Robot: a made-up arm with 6 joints.
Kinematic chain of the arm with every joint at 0, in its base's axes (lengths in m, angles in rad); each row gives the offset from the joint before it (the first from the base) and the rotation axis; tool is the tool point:
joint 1: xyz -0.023 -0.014 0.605 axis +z
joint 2: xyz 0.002 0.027 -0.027 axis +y
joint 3: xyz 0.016 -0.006 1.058 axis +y
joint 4: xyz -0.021 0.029 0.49 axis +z
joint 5: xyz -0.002 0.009 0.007 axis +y
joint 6: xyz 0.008 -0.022 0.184 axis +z
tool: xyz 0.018 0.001 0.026
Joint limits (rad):
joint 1: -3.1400..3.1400
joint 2: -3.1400..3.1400
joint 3: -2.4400..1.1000
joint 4: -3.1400..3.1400
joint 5: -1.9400..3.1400
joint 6: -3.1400..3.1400
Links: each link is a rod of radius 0.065 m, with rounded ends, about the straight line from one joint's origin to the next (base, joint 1, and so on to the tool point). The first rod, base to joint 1, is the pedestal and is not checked.
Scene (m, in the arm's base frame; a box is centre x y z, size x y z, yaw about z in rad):
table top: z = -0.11
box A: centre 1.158 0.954 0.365 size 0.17 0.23 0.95 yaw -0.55
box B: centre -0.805 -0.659 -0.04 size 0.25 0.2 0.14 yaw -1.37
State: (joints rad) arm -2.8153 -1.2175 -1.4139 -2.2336 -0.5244 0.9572
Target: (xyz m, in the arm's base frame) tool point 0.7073 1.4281 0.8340
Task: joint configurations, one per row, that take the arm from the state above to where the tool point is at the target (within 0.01 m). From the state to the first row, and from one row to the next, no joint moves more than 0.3 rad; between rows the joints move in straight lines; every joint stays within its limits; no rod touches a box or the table.
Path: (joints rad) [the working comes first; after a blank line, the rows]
Joints at the target: -1.9727 -1.1353 -0.7865 -2.3133 -0.4665 0.9603
Straight joint move there: touches box A.

1: -2.8427 -1.0610 -1.1758 -2.4183 -0.6655 0.8308
2: -2.8701 -0.9044 -0.9378 -2.6030 -0.8066 0.7044
3: -2.8975 -0.7479 -0.6997 -2.7878 -0.9478 0.5780
4: -2.6663 -0.8447 -0.7214 -2.6691 -0.8274 0.6736
5: -2.4351 -0.9416 -0.7431 -2.5505 -0.7071 0.7691
6: -2.2039 -1.0384 -0.7648 -2.4319 -0.5868 0.8647
7: -1.9727 -1.1353 -0.7865 -2.3133 -0.4665 0.9603

